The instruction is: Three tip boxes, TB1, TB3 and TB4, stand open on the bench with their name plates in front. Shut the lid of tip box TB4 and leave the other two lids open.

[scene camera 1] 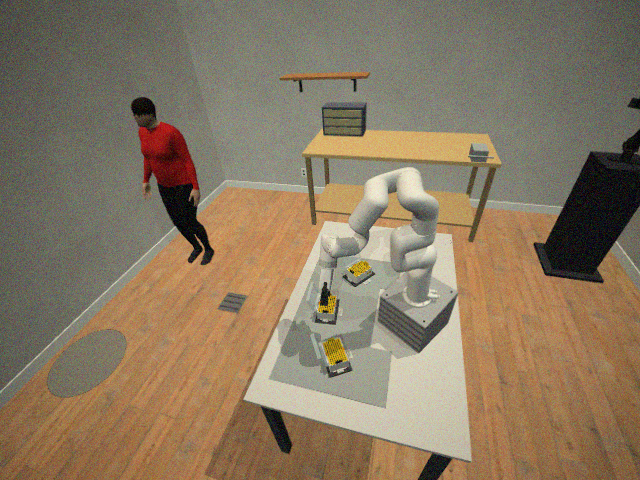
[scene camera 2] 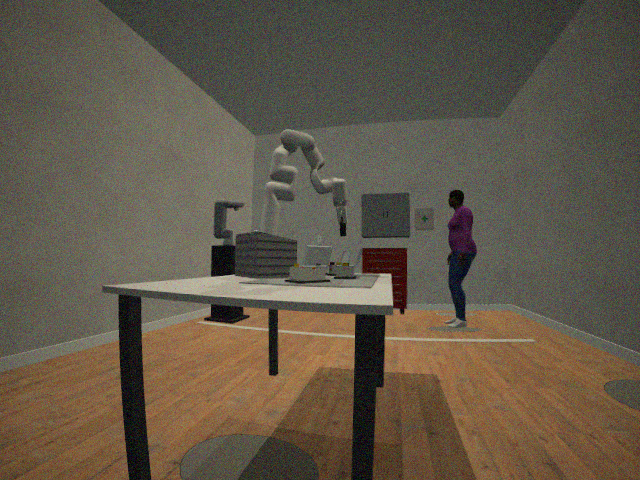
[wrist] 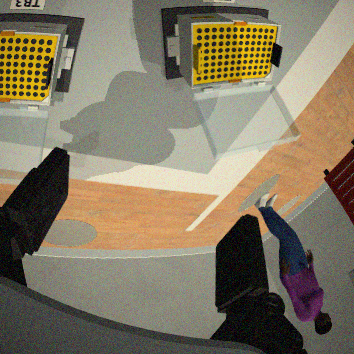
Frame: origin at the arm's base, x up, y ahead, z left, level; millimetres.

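Seen in the pictures: gripper, fingertip midpoint: (scene camera 1: 325,300) (scene camera 2: 343,233) (wrist: 150,203); arm's base, origin of the base link: (scene camera 1: 417,295) (scene camera 2: 267,237).
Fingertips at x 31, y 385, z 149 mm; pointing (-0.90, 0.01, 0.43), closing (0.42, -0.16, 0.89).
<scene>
Offsets run from my fingertips to a thing's middle. "*": to the spot under its first point. Level surfaces: height alone.
Three tip boxes with yellow racks stand open on the grey mat {dx -237 mm} (scene camera 1: 369,387). The middle box {dx -172, dy +36, dz -125 mm} (scene camera 1: 326,310) (wrist: 25,67) has the plate TB3 {* dx -234, dy -28, dz -131 mm} (wrist: 27,4); its clear lid {* dx -148, dy +99, dz -84 mm} (wrist: 22,135) is open. The box nearest scene camera 1 (scene camera 1: 337,356) (wrist: 235,55) has its clear lid {dx -132, dy -14, dz +159 mm} (scene camera 1: 315,345) (wrist: 250,122) open; its name plate is cut off in the wrist view. The third box {dx -204, dy -82, dz -407 mm} (scene camera 1: 359,271) (scene camera 2: 308,272) is farthest back in scene camera 1, its plate unreadable. Which is TB4 I cannot tell. My gripper (scene camera 1: 324,300) (scene camera 2: 342,232) (wrist: 150,203) is open and empty, above the boxes' level.
The robot's block-shaped base (scene camera 1: 417,315) (scene camera 2: 266,255) stands beside the mat on the white table {dx -240 mm} (scene camera 1: 423,403) (scene camera 2: 248,295). A wooden bench (scene camera 1: 408,144) and a person in red (scene camera 1: 165,155) are away from the table. A person in purple (scene camera 2: 461,232) (wrist: 302,292) stands beyond it, near a red cabinet (scene camera 2: 385,263).
</scene>
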